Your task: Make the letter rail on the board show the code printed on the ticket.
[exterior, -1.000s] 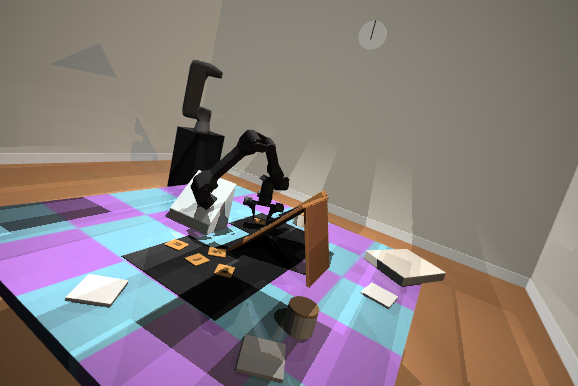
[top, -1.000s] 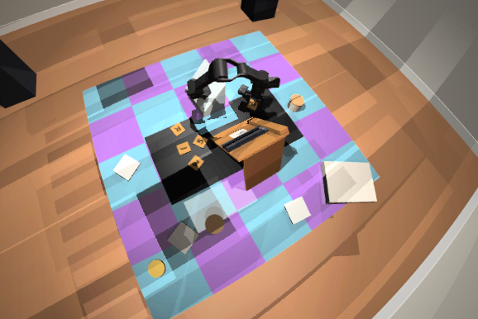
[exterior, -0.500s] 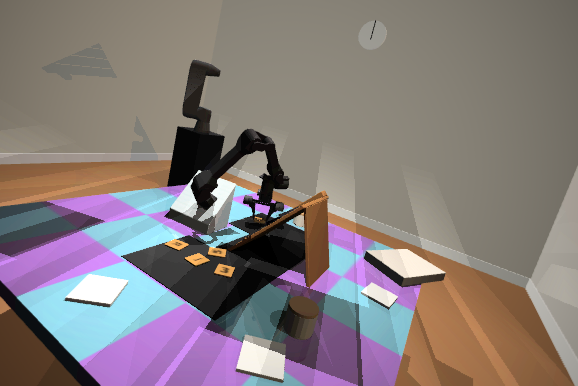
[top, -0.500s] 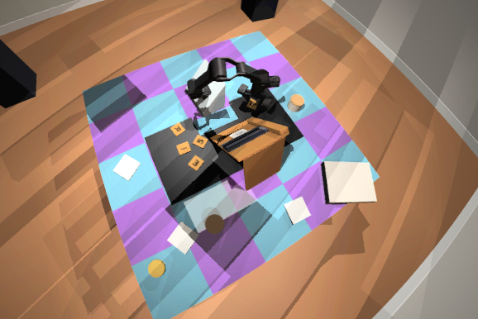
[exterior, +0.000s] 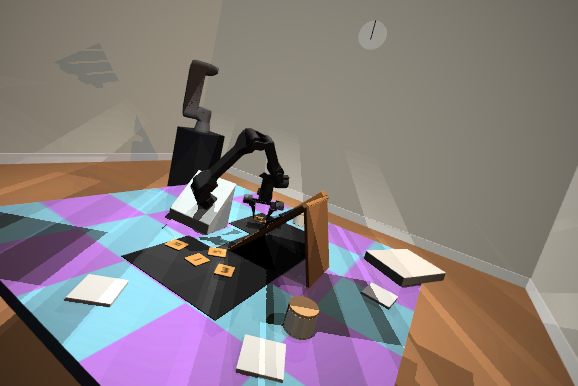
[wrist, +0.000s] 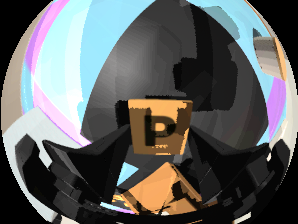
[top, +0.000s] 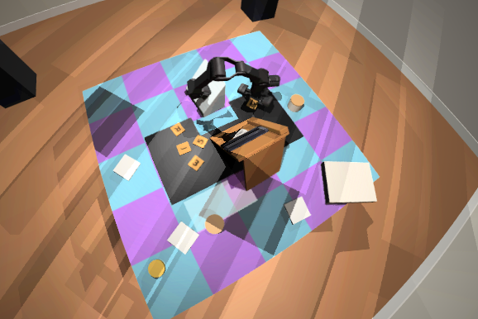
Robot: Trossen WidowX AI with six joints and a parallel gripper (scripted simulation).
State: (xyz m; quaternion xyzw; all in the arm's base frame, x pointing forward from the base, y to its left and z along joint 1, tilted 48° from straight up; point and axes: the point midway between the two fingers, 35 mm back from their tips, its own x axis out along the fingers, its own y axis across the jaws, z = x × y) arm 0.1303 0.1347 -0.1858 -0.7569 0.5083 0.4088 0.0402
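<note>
Now: the white ticket 160 mm ahead of my gripper tip, 180 mm to the right of it and 70 mm above it. Round my gripper tip: black mat: 80 mm ahead, 220 mm to the right, 30 mm below; then letter tile: 80 mm ahead, 440 mm to the right, 30 mm below; then orange letter tile marked p: right at my gripper tip.
</note>
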